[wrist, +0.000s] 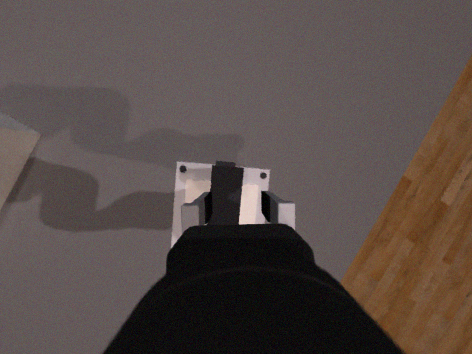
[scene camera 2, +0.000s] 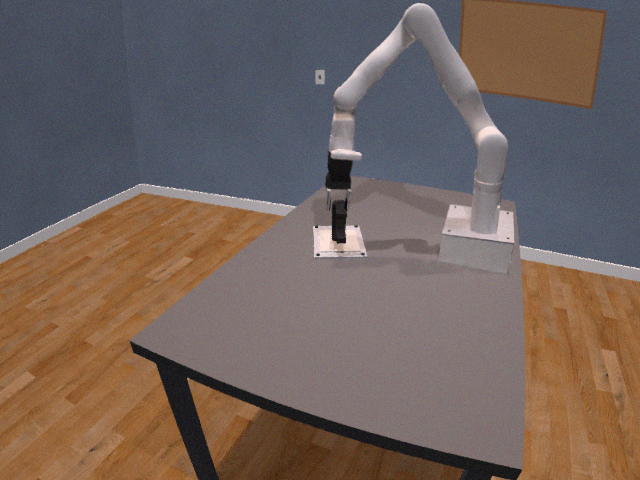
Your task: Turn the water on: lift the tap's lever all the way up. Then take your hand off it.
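Where they show: gripper, fingertip midpoint: [wrist: 236,202] [scene camera 2: 337,209]; arm's base, origin of the base link: [scene camera 2: 483,228].
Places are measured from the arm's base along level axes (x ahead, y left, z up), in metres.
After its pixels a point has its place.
The black tap [scene camera 2: 338,223] @(x 0.461, y 0.137, z -0.019 m) [wrist: 227,192] @(x 0.439, y 0.175, z 0.043 m) stands upright on a white square base plate [scene camera 2: 317,253] @(x 0.497, y 0.222, z -0.097 m) [wrist: 178,210] @(x 0.397, y 0.085, z -0.104 m). In the wrist view its long dark top part runs up the picture between the fingers. The lever cannot be told apart from the tap's body, and its angle is not clear. My gripper [scene camera 2: 338,204] @(x 0.452, y 0.172, z 0.044 m) [wrist: 236,202] @(x 0.452, y 0.172, z 0.044 m) is open and points down at the tap's top. Its fingers stand on either side of the dark part, with a gap showing on the right in the wrist view. The gripper's body hides the near part of the tap there.
The arm's white base box [scene camera 2: 474,251] @(x 0.015, y 0.076, z -0.053 m) [wrist: 12,155] @(x 0.131, y 0.035, z -0.086 m) stands on the grey table [scene camera 2: 330,330] @(x 0.308, y 0.546, z -0.112 m) [wrist: 310,90] @(x 0.489, y 0.406, z -0.112 m), to the right of the tap in the scene view. The table's left edge is near the plate. Shadows of the arm lie across the table.
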